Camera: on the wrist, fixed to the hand. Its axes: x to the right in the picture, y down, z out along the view.
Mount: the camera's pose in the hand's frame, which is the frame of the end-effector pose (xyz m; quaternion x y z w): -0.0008 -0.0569 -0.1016 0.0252 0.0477 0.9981 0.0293
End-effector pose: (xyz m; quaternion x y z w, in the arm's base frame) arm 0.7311 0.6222 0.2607 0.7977 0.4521 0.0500 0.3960
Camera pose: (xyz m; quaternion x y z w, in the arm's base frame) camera 0.6474 0.6970 0.2916 -0.4822 0.7628 -0.4234 0.0800
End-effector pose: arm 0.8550 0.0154 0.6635 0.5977 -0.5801 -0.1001 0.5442
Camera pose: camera 0.9643 0.0552 0.6588 -0.5430 -0.5902 0.5834 0.1285
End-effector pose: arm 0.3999 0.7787 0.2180 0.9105 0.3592 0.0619 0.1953
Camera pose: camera 0.3378 0.8476 0.2883 -0.3872 0.8874 -0.2311 0.0961
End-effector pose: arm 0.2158 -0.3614 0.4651 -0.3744 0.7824 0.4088 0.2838
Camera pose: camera 0.2488 -0.4696 0.4927 -0.7576 -0.4205 -0.2577 0.4276
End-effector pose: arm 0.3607 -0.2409 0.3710 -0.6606 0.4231 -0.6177 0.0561
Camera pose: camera 0.3009 -0.1587 0.4278 0.4338 0.6588 -0.0043 0.6146
